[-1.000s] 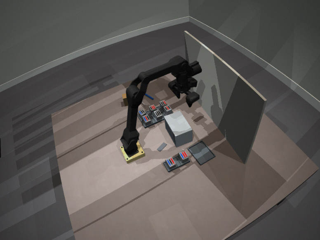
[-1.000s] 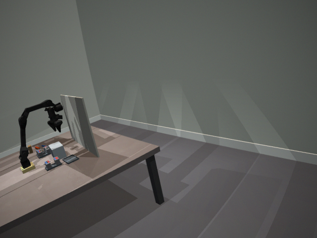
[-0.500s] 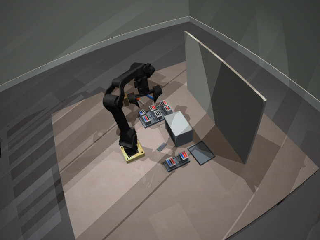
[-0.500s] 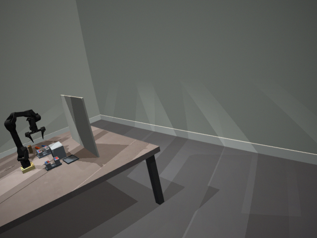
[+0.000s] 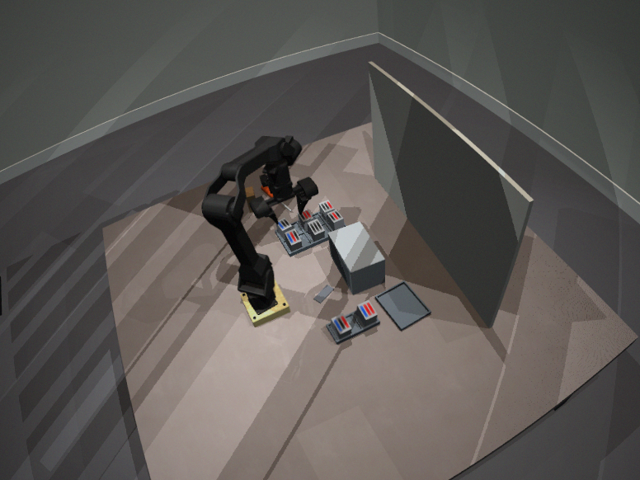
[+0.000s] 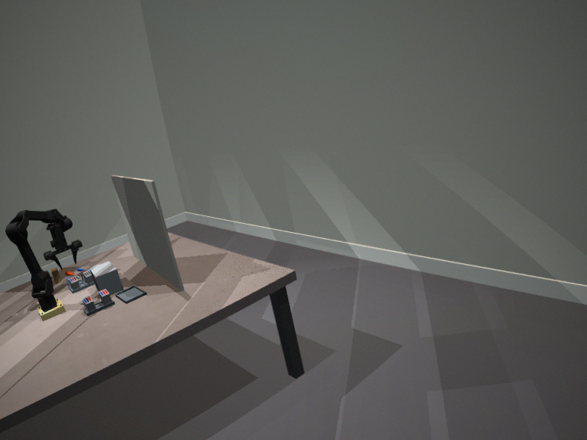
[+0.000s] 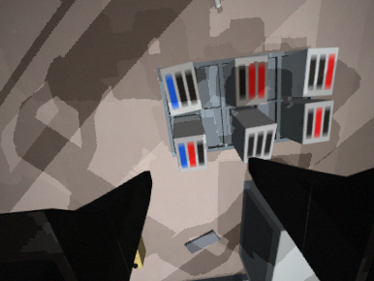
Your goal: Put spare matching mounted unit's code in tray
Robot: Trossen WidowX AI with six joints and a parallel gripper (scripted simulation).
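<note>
The grey spare lies 10 mm to the right of my gripper tip and 70 mm below it. Round my gripper tip: dark flat tray: 120 mm ahead, 370 mm to the right, 120 mm below; then tall grey panel: 330 mm ahead, 230 mm to the right, 100 mm above; then grey box: 100 mm ahead, 180 mm to the right, 70 mm below.
</note>
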